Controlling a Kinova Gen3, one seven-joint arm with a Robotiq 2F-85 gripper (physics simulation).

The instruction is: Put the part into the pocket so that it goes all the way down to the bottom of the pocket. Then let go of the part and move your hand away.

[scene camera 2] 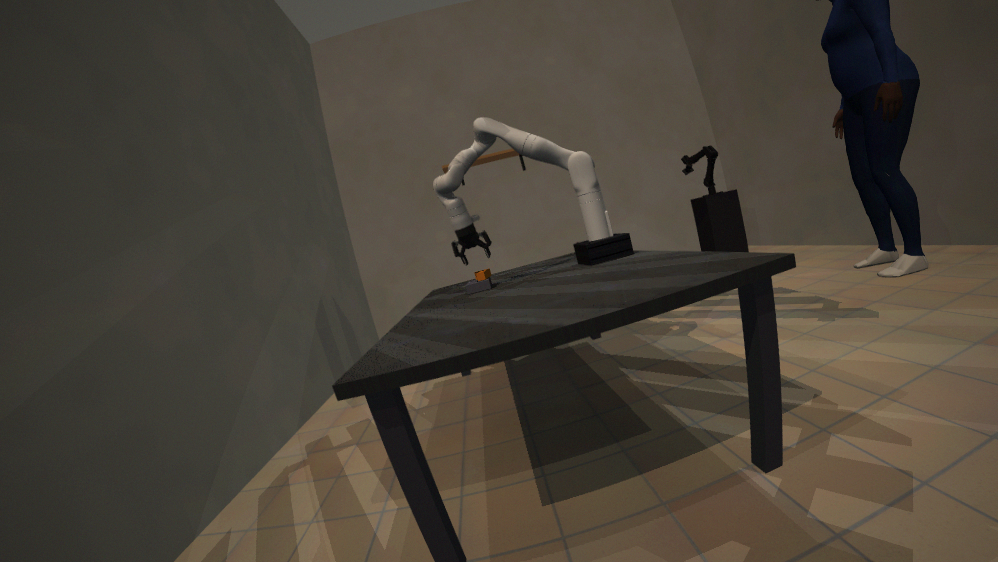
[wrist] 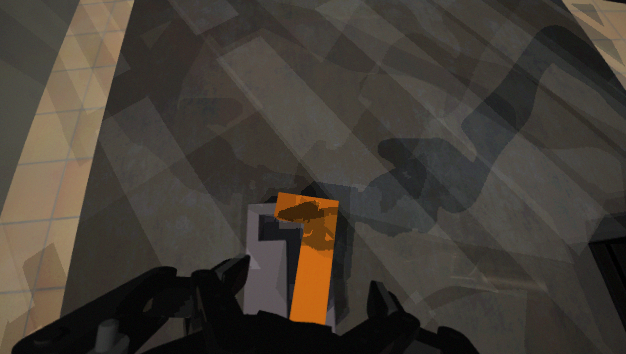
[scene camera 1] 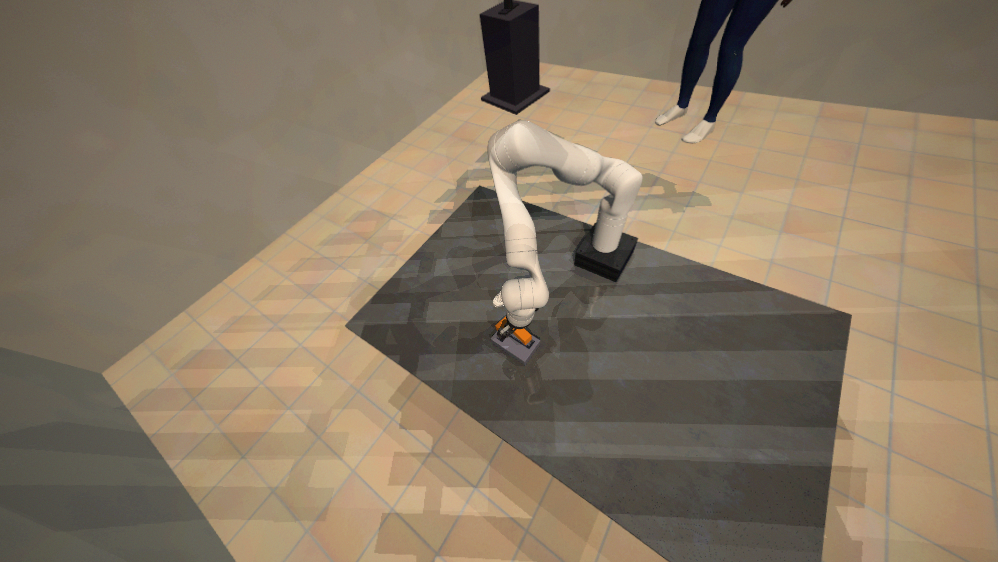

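Pixels of known places: gripper, fingertip midpoint: [scene camera 2: 478,261] [wrist: 307,281]; arm's base, link origin: [scene camera 2: 600,238] [scene camera 1: 605,242].
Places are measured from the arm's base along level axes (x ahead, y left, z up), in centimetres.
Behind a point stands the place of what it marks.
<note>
The orange L-shaped part [scene camera 1: 522,335] @(x 47.3, y 1.8, z -1.3 cm) [scene camera 2: 482,275] @(x 46.1, y 3.9, z -2.6 cm) [wrist: 316,270] @(x 46.3, y -0.6, z -1.3 cm) rests on top of the grey block [scene camera 1: 515,350] @(x 51.8, y 2.6, z -4.3 cm) [scene camera 2: 479,286] @(x 47.7, y 6.7, z -6.0 cm) [wrist: 265,285] @(x 51.2, y 1.6, z -4.3 cm). In the wrist view it is turned slightly and shifted right of the dark L-shaped pocket [wrist: 272,233] @(x 51.7, y -3.6, z -7.4 cm), whose left arm and inner edge show uncovered. In scene camera 2 the part stands up above the block; it is not down in the pocket. My gripper [scene camera 2: 477,259] @(x 47.1, y -0.3, z 2.9 cm) [wrist: 307,281] @(x 47.1, y -0.3, z 2.9 cm) is open and empty, above the part, with a finger on each side of it in the wrist view. The part's near end is hidden behind the gripper there.
The block stands on the dark table [scene camera 1: 663,390] @(x 30.7, y 42.3, z -7.9 cm) [scene camera 2: 558,307] @(x 21.2, y 64.5, z -7.9 cm). The arm's black base [scene camera 1: 606,258] @(x 5.6, y 4.5, z -0.2 cm) [scene camera 2: 603,249] @(x 1.3, y 9.8, z -3.5 cm) is on the same table, behind the block. A dark pedestal [scene camera 1: 511,59] [scene camera 2: 719,219] and a standing person [scene camera 1: 729,76] [scene camera 2: 866,62] are beyond the table.
</note>
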